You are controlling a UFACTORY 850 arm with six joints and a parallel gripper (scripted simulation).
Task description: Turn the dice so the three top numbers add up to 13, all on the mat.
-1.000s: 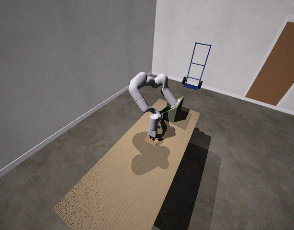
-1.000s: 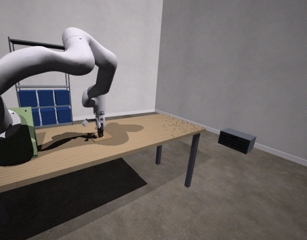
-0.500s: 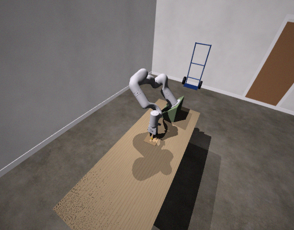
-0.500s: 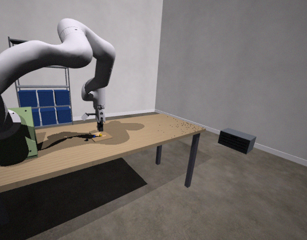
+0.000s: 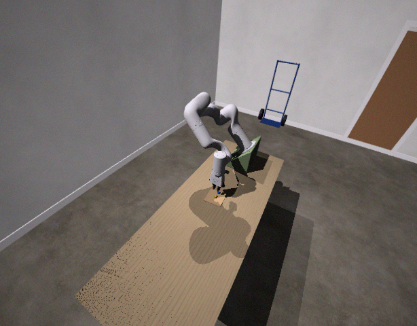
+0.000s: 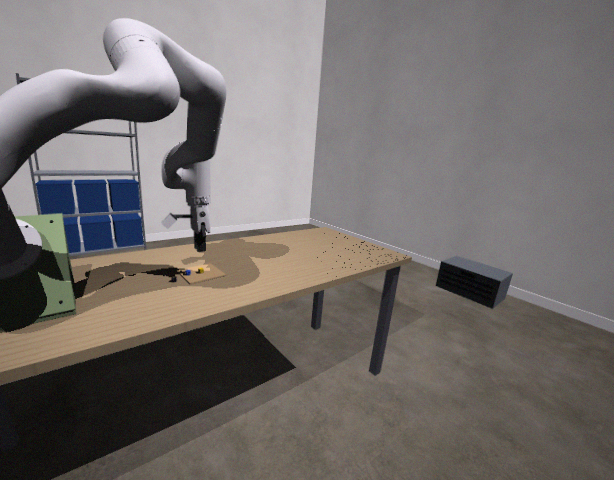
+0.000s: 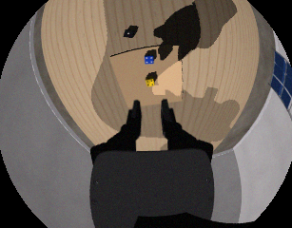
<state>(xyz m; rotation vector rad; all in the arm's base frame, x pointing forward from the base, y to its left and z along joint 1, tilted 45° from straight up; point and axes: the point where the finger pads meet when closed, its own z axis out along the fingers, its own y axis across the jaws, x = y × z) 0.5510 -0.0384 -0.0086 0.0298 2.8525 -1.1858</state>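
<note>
The black die lies 110 mm below my hand, 110 mm behind it and 30 mm to the right of it. From my hand the other things lie so: blue die: 100 mm below, 50 mm behind; tan mat: 110 mm below; yellow die: 100 mm below.
</note>
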